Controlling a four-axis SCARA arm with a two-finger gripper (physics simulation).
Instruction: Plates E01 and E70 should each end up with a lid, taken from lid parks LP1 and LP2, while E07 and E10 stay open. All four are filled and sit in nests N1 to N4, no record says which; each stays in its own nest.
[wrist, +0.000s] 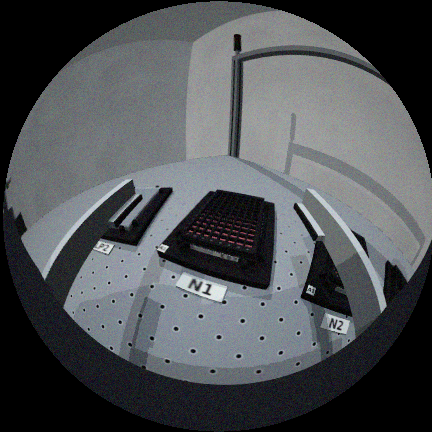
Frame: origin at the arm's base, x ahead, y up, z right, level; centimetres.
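Where they show: gripper, fingertip midpoint: (216, 189).
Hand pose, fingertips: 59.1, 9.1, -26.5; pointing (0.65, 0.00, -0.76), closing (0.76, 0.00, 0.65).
After its pixels a point has its place, as x, y, z.
A black plate (227, 220) {62.0, 3.8, -28.0} with reddish wells sits without a lid in the black nest N1 (215, 270) {57.3, 2.5, -23.9}, mid-view. Its front label is too blurred to read. My gripper (216, 189) {59.1, 9.1, -26.5} is open and empty, with one finger on each side of this view of the plate. Lid park LP2 (156, 212) {56.1, 1.6, -38.3} is at the left, partly behind the left finger; a pale flat piece (149, 195) {56.2, 3.1, -42.4} shows on it, seemingly a lid. Nest N2 (319, 272) {65.4, 2.5, -15.9} is at the right, largely behind the right finger, which hides most of its plate. LP1 and N4 do not show.
A white N1 tag (201, 287) {55.5, 1.5, -23.6}, an N2 tag (335, 324) {61.8, 1.5, -10.0} and an LP2 tag (103, 247) {46.1, 1.5, -34.9} lie on the perforated table (219, 320) {54.8, 1.3, -20.0}. Another dark holder (394, 281) shows at the far right edge. A dark upright post (235, 107) {100.7, 26.1, -68.8} stands at the back.
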